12 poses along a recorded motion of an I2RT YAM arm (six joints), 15 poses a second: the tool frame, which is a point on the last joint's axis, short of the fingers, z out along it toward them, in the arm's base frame.
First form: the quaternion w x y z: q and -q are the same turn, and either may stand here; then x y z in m.
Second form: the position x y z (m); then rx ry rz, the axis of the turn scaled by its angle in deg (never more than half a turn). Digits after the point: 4 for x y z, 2 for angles.
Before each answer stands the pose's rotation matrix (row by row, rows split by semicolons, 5 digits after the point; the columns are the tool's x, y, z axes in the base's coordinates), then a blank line. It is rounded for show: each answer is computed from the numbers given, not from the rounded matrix.
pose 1, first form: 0.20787, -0.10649, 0.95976, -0.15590, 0.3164, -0.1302, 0.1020
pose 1, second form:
-0.89090 -0.13960 0.43222; -0.26923 0.92871 -0.25498; -0.36581 -0.34353 -0.86497

0.3164, -0.1302, 0.1020, -16.98, 153.07, -24.86
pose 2, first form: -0.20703, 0.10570, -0.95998, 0.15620, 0.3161, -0.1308, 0.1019
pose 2, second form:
-0.89193 -0.13826 0.43051; -0.26762 0.92886 -0.25613; -0.36447 -0.34367 -0.86548

0.3161, -0.1308, 0.1019, -16.87, 153.18, -24.92
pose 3, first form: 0.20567, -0.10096, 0.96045, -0.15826, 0.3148, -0.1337, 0.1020
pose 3, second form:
-0.89501 -0.12883 0.42703; -0.25903 0.92952 -0.26247; -0.36311 -0.34553 -0.86531

0.3148, -0.1337, 0.1020, -16.12, 153.36, -25.27
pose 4, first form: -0.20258, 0.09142, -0.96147, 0.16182, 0.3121, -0.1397, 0.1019
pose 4, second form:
-0.90121 -0.11023 0.41913; -0.24136 0.93091 -0.27413; -0.35996 -0.34821 -0.86555

0.3121, -0.1397, 0.1019, -14.62, 153.78, -25.88
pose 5, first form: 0.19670, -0.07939, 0.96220, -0.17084, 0.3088, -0.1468, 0.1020
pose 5, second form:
-0.91001 -0.08557 0.40565; -0.21998 0.92902 -0.29753; -0.35140 -0.35999 -0.86425

0.3088, -0.1468, 0.1020, -12.74, 154.38, -27.41
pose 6, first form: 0.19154, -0.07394, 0.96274, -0.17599, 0.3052, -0.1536, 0.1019
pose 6, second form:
-0.91569 -0.07495 0.39483; -0.20979 0.92712 -0.31054; -0.34278 -0.36719 -0.86468

0.3052, -0.1536, 0.1019, -11.90, 154.90, -28.32
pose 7, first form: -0.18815, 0.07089, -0.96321, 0.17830, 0.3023, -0.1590, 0.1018
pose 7, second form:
-0.91915 -0.06947 0.38774; -0.20366 0.92637 -0.31681; -0.33718 -0.37016 -0.86562

0.3023, -0.1590, 0.1018, -11.43, 155.26, -28.74
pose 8, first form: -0.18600, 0.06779, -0.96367, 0.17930, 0.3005, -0.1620, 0.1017
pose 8, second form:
-0.92162 -0.06395 0.38279; -0.19735 0.92651 -0.32035; -0.33418 -0.37079 -0.86651

0.3005, -0.1620, 0.1017, -10.94, 155.51, -28.93
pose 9, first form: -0.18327, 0.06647, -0.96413, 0.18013, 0.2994, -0.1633, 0.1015
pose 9, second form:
-0.92399 -0.06215 0.37734; -0.19420 0.92627 -0.32297; -0.32945 -0.37170 -0.86793

0.2994, -0.1633, 0.1015, -10.74, 155.82, -29.11
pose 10, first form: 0.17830, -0.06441, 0.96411, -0.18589, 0.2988, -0.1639, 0.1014
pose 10, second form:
-0.92812 -0.05791 0.36775; -0.19048 0.92259 -0.33547; -0.31985 -0.38140 -0.86731

0.2988, -0.1639, 0.1014, -10.44, 156.24, -30.12
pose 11, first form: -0.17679, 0.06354, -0.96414, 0.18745, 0.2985, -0.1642, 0.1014
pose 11, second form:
-0.92942 -0.05624 0.36472; -0.18880 0.92165 -0.33899; -0.31708 -0.38392 -0.86721

0.2985, -0.1642, 0.1014, -10.31, 156.37, -30.40
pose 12, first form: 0.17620, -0.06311, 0.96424, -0.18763, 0.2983, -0.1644, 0.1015
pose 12, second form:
-0.92994 -0.05559 0.36348; -0.18783 0.92162 -0.33960; -0.31612 -0.38408 -0.86750

0.2983, -0.1644, 0.1015, -10.24, 156.44, -30.44
